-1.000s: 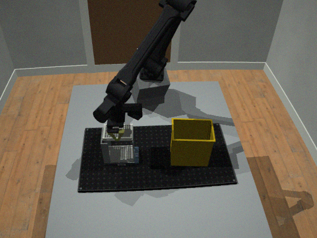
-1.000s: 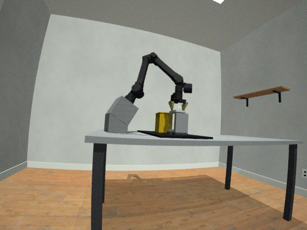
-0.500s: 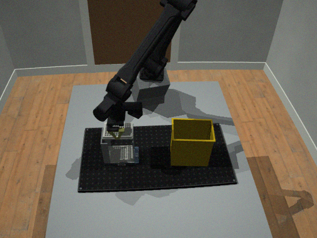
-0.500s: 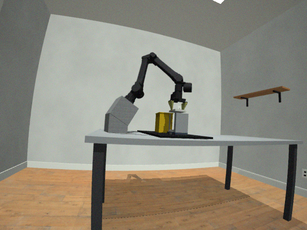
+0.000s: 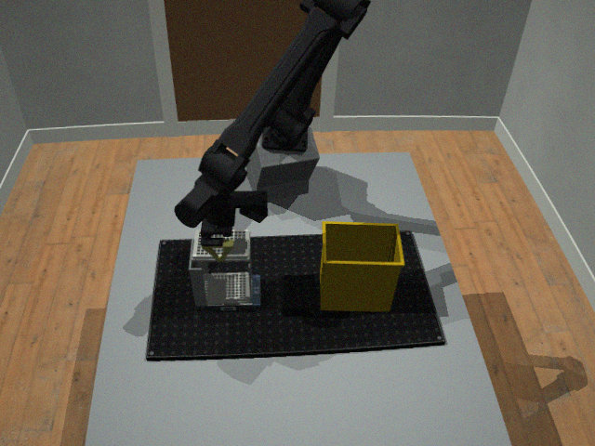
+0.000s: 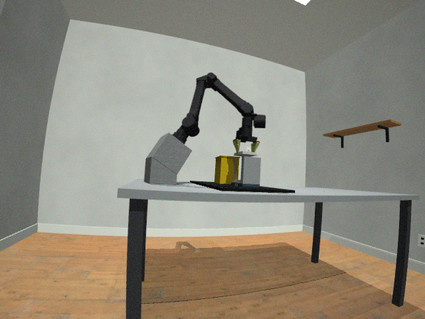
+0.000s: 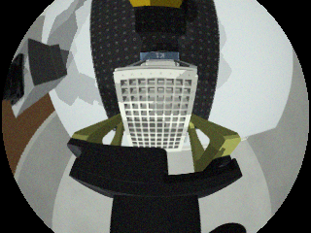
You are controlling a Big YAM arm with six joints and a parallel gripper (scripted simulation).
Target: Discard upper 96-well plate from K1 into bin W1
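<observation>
Right now my hand is 10 mm past the yellow plastics bin W1, 320 mm to the right of it and 90 mm above it.
</observation>
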